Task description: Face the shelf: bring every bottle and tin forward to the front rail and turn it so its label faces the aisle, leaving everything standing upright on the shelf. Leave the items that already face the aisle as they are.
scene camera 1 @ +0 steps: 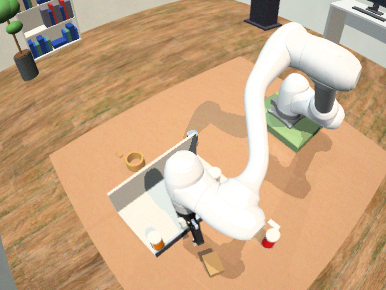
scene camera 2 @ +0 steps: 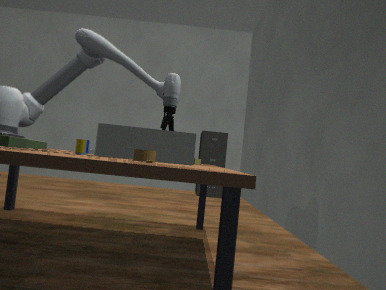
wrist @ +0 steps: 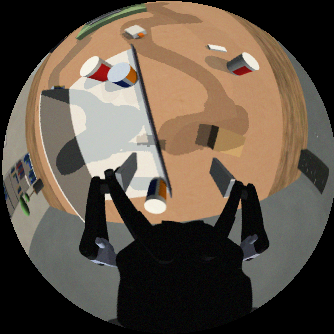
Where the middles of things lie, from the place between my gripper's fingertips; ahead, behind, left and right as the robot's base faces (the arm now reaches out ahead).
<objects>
My hand is 15 cm to the right of the cardboard box (wrist: 219,139) and 10 cm above it. From my hand the other things lie so: shelf back wall (scene camera 2: 117,141): 33 cm to the right, 6 cm behind, 5 cm below; white shelf tray (scene camera 1: 152,211): 19 cm to the right, 13 cm below, 8 cm behind.
</objects>
